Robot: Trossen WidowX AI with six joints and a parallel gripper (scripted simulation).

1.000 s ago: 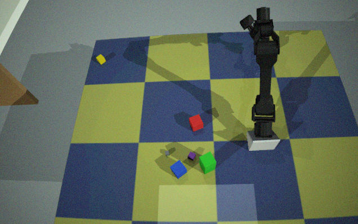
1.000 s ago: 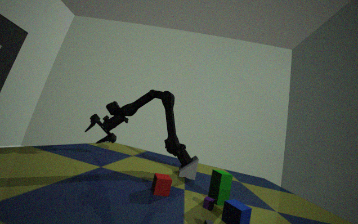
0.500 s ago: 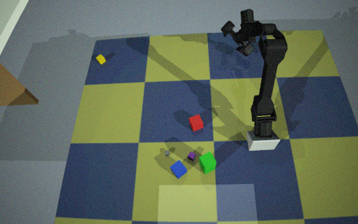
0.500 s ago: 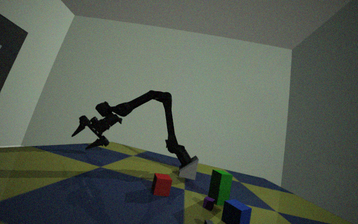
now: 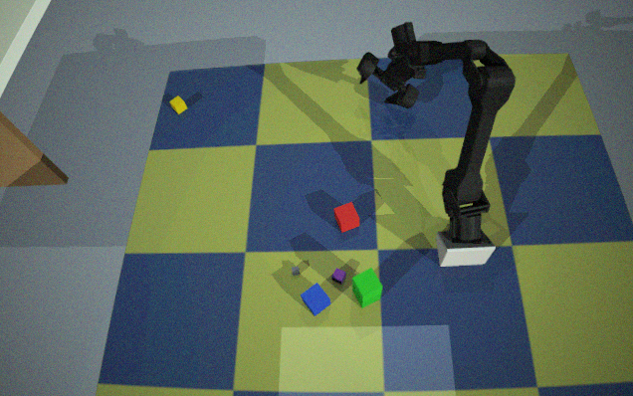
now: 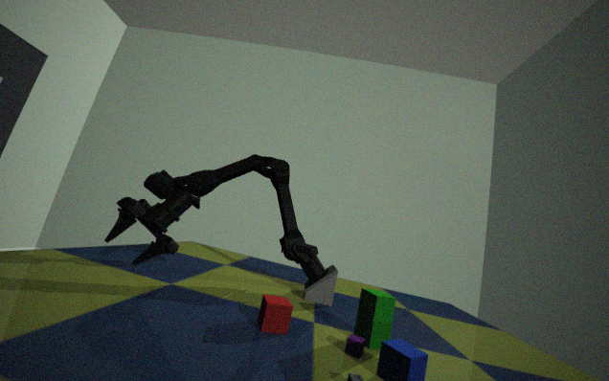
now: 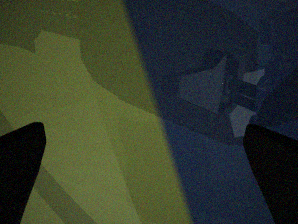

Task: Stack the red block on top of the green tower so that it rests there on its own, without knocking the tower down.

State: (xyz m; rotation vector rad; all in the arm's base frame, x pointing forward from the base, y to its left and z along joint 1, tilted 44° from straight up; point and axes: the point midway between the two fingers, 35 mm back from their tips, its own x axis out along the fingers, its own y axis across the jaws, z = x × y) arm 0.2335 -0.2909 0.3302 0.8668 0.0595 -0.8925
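My gripper tip is now 410 mm to the right of the red block, 30 mm short of it and 10 mm above it. Also, from my gripper tip: small purple block (560 mm to the left, 30 mm ahead, 20 mm below); yellow block (590 mm ahead, 80 mm to the left, 10 mm below); small grey block (550 mm to the left, 130 mm ahead, 20 mm below).
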